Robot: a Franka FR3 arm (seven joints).
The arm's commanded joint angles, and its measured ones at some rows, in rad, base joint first. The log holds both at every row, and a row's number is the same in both.
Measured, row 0:
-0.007, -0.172, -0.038, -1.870, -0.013, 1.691, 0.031
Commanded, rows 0 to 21:
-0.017, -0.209, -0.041, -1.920, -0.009, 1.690, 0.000
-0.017, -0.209, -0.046, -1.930, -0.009, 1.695, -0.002
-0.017, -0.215, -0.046, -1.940, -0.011, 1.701, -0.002
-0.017, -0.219, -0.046, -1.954, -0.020, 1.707, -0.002
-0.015, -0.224, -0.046, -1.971, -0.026, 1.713, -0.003
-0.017, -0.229, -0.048, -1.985, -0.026, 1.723, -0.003
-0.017, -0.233, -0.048, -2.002, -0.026, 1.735, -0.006
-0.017, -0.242, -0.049, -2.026, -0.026, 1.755, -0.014
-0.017, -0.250, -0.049, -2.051, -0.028, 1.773, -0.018
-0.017, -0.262, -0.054, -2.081, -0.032, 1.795, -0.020
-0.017, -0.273, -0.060, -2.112, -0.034, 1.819, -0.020
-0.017, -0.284, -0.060, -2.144, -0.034, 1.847, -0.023
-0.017, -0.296, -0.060, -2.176, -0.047, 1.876, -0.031
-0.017, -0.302, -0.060, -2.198, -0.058, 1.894, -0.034
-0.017, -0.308, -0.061, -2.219, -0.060, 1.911, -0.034
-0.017, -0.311, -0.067, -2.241, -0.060, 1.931, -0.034
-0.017, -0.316, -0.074, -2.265, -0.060, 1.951, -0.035
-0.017, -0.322, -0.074, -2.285, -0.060, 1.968, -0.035
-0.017, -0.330, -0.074, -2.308, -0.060, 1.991, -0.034
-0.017, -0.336, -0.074, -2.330, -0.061, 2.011, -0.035
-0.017, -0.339, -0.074, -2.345, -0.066, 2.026, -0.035
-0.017, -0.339, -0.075, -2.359, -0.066, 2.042, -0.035
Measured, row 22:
-0.008, -0.287, -0.078, -2.272, -0.049, 1.975, -0.022
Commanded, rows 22 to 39:
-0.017, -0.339, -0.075, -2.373, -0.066, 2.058, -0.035
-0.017, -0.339, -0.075, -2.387, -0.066, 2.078, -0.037
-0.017, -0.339, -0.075, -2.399, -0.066, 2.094, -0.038
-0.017, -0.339, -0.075, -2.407, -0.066, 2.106, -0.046
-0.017, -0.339, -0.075, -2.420, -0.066, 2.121, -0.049
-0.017, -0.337, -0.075, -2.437, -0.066, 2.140, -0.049
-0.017, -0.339, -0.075, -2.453, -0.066, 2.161, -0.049
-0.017, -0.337, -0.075, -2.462, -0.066, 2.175, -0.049
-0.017, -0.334, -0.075, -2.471, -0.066, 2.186, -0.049
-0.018, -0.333, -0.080, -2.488, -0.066, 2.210, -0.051
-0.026, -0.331, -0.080, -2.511, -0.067, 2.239, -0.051
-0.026, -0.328, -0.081, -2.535, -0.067, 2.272, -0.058
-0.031, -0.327, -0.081, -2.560, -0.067, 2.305, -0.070
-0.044, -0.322, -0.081, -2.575, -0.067, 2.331, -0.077
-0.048, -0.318, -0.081, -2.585, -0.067, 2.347, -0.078
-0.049, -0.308, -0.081, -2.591, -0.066, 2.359, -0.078
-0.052, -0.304, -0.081, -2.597, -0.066, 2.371, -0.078
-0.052, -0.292, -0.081, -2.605, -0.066, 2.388, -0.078
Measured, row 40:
-0.033, -0.299, -0.088, -2.565, -0.057, 2.326, -0.062
